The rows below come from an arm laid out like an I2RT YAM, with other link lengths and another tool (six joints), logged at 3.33 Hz.
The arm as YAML. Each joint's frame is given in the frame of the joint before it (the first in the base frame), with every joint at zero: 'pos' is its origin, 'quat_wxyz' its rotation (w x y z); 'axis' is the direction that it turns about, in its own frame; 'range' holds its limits. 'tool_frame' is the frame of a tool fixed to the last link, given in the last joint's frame.
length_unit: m
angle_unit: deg
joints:
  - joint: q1
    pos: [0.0, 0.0, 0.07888]
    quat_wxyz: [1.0, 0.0, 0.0, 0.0]
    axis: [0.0, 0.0, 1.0]
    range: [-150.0, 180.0]
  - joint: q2
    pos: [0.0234, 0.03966, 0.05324]
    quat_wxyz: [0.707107, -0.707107, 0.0, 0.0]
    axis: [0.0, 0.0, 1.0]
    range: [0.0, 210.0]
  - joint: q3
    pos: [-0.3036, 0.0, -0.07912]
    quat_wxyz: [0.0, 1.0, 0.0, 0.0]
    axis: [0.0, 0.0, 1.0]
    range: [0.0, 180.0]
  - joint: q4
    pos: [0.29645, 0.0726, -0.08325]
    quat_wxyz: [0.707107, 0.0, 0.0, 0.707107]
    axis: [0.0, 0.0, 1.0]
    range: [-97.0, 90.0]
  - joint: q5
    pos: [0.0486, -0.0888, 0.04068]
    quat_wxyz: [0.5, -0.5, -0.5, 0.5]
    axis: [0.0, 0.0, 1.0]
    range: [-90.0, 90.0]
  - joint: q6
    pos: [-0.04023, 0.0, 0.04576]
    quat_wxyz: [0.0, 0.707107, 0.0, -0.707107]
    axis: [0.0, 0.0, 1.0]
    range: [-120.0, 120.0]
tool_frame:
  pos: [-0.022, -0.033, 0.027]
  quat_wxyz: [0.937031, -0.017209, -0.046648, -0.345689]
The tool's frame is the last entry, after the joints.
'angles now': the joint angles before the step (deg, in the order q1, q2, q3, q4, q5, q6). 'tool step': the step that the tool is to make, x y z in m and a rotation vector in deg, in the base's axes. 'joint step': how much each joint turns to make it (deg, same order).
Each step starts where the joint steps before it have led.
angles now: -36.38, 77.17, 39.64, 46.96, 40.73, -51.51
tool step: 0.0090, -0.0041, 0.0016, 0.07, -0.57, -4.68
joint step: 1.11, 2.85, 2.23, 1.63, 5.77, -0.85
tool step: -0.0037, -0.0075, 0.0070, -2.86, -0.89, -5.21
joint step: -0.43, 1.93, 0.52, 7.05, 4.24, -4.33
